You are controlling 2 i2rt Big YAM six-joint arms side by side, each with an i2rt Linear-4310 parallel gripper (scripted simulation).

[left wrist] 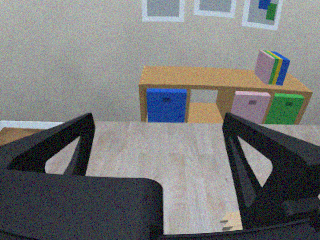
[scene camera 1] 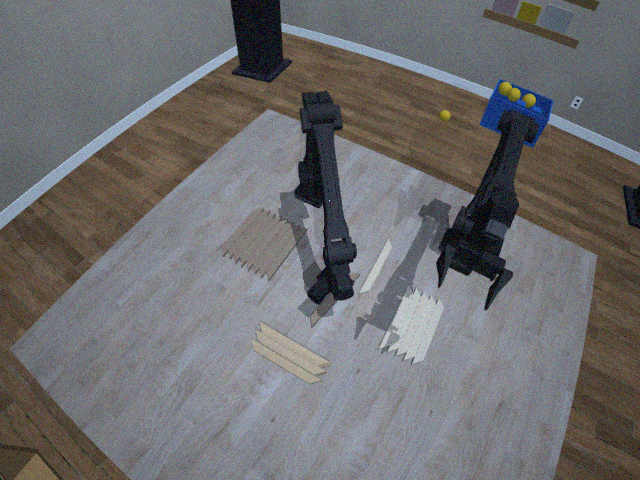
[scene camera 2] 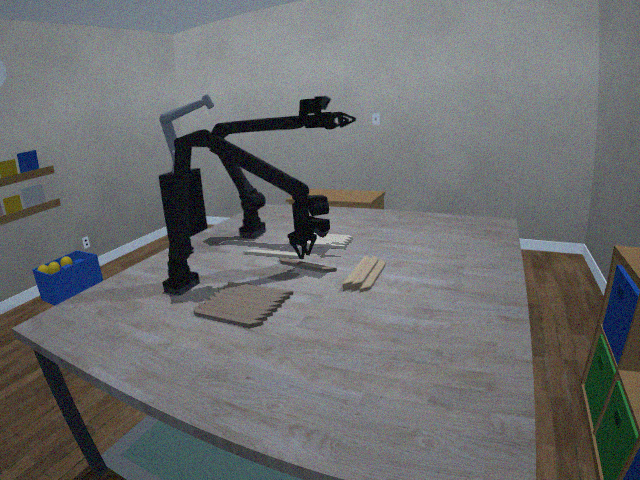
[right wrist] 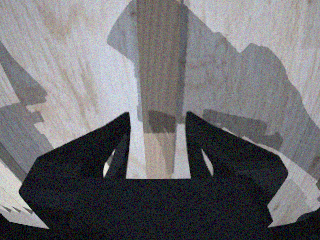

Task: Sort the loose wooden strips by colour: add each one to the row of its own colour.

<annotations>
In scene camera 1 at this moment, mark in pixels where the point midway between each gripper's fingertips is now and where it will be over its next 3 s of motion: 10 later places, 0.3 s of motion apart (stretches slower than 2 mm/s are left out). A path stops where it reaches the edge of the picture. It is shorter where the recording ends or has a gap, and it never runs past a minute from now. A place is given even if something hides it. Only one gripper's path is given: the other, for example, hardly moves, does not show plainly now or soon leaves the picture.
My left gripper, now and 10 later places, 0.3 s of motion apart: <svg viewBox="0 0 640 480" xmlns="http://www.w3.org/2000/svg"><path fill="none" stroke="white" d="M462 297L463 297L462 298L462 297L450 299L424 305L394 305L376 300L365 290L364 281L371 270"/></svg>
</annotations>
